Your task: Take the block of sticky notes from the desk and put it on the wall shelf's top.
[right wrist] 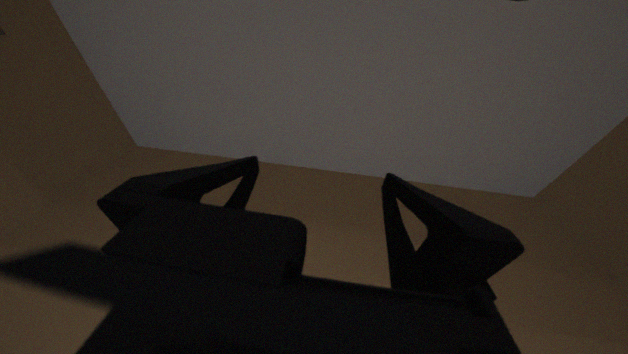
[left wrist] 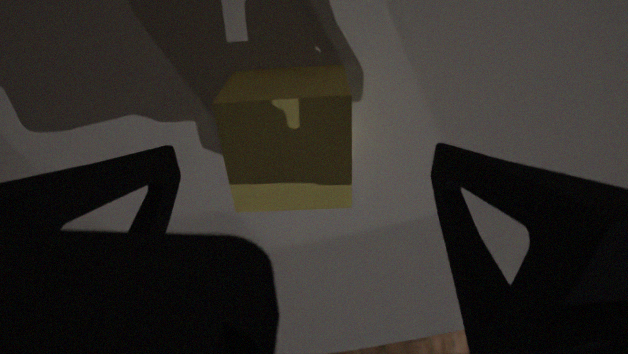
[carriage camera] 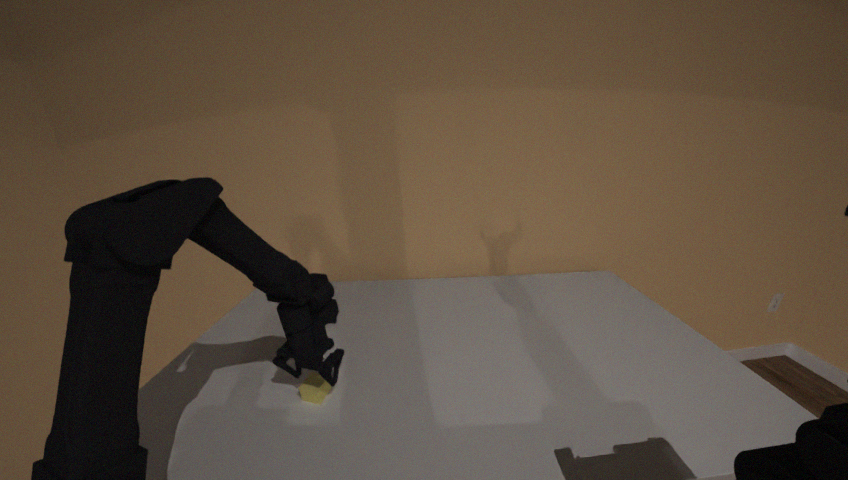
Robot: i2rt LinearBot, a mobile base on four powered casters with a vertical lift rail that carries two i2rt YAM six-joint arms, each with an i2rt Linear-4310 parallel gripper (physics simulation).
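Frame: origin at the left arm's base, x left, y back, z up, level; millimetres.
Where they show: left gripper, fingertip midpoint: [left wrist: 302, 159] [carriage camera: 316, 380]; right gripper, fingertip midpoint: [right wrist: 320, 171].
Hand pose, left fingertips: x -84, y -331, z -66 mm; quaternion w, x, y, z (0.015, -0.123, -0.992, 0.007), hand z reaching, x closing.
Observation:
After its pixels a point has its place.
The yellow block of sticky notes [carriage camera: 314, 394] @(x -89, y -303, z -78 mm) [left wrist: 280, 155] @(x -76, y -333, z -70 mm) sits on the white desk [carriage camera: 487, 368] @(x -483, y -399, z -108 mm) [left wrist: 520, 85] @(x -185, y -320, z -108 mm), at the left in the carriage view. My left gripper [carriage camera: 316, 379] @(x -84, y -331, z -66 mm) [left wrist: 302, 159] @(x -84, y -331, z -66 mm) is open and points down close above the block. In the left wrist view the block shows between the two fingers, nearer the left one, and reaches up beyond the fingertips; no contact shows. My right gripper [right wrist: 320, 171] @(x -693, y -22, z 441 mm) is open and empty, with a pale surface and brown walls beyond it. The wall shelf does not show in these views.
A tan wall [carriage camera: 535, 178] @(x -781, y -964, z 284 mm) stands behind the desk, with a white outlet [carriage camera: 774, 302] @(x -2267, y -1013, z -423 mm) at the right. Brown wooden floor [carriage camera: 797, 378] @(x -2402, y -844, z -829 mm) [left wrist: 420, 345] @(x -179, y 1189, z -828 mm) shows past the desk edge. Part of my right arm [carriage camera: 791, 455] @(x -680, y -31, z 143 mm) is at the lower right. Arm shadows cross the desk.

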